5 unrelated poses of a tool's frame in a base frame.
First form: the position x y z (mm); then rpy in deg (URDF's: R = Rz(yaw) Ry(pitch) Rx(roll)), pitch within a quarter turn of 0, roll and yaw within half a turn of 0.
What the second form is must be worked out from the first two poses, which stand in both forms.
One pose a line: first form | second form
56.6 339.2 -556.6 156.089 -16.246 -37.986 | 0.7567 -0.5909 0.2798 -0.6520 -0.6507 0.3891 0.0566 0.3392 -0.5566
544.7 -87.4 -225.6 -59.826 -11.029 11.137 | 0.9630 0.1896 0.1913 0.0652 0.5251 -0.8485 0.5447 -0.0874 -0.2256
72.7 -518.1 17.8 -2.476 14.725 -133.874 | -0.6703 -0.6972 -0.2542 0.7278 -0.6845 -0.0418 0.0727 -0.5181 0.0178
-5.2 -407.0 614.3 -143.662 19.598 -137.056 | -0.6896 -0.6418 -0.3354 -0.4033 0.7251 -0.5582 -0.0052 -0.4070 0.6143
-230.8 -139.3 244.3 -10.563 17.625 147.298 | -0.8020 0.5149 -0.3028 -0.4844 -0.8572 -0.1747 -0.2308 -0.1393 0.2443
